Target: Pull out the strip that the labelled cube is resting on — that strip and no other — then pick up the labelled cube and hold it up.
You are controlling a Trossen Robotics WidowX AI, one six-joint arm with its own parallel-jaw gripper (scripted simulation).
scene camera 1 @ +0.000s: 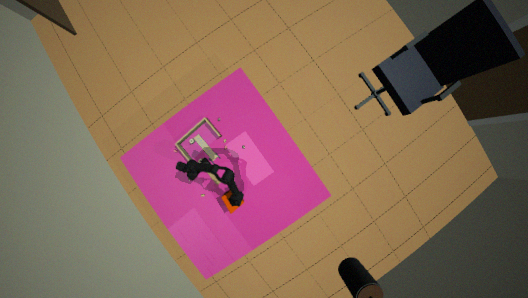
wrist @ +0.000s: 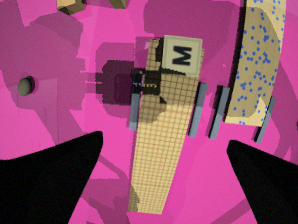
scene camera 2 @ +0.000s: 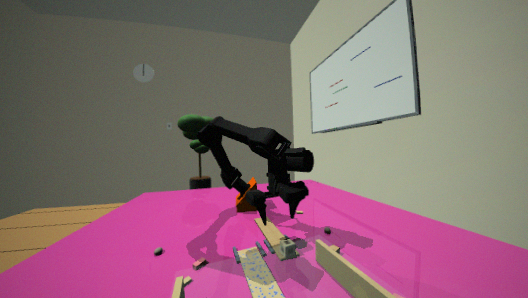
Path:
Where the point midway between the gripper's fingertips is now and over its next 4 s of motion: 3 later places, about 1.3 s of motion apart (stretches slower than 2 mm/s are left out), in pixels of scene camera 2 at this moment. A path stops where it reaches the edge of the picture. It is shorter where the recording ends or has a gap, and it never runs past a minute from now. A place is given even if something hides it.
The gripper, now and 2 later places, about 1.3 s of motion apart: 279, 221; 288, 243; 279, 229

